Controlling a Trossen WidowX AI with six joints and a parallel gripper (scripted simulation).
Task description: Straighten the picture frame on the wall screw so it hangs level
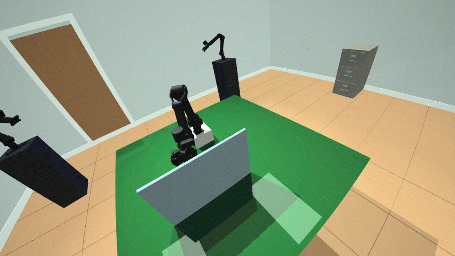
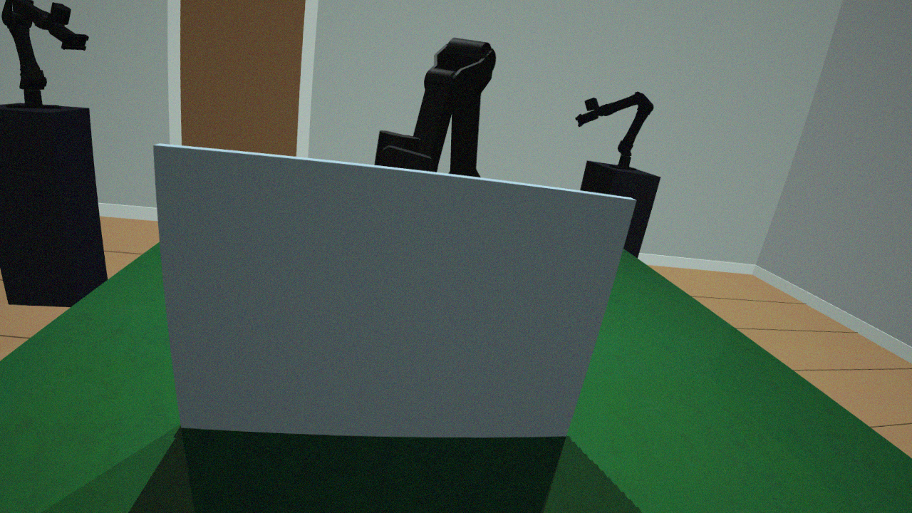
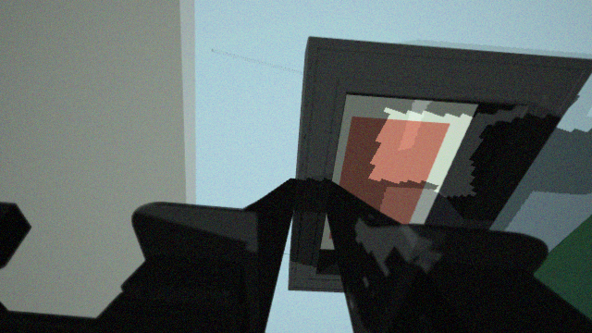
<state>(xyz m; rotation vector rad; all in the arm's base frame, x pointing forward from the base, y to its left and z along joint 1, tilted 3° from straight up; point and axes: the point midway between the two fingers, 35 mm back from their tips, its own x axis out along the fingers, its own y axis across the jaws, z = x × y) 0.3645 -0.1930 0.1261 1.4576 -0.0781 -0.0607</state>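
My gripper tip is now 50 mm above the picture frame and 10 mm short of it. The rest, counted from my gripper tip: wall panel: 70 mm below, 20 mm ahead, 10 mm to the left.
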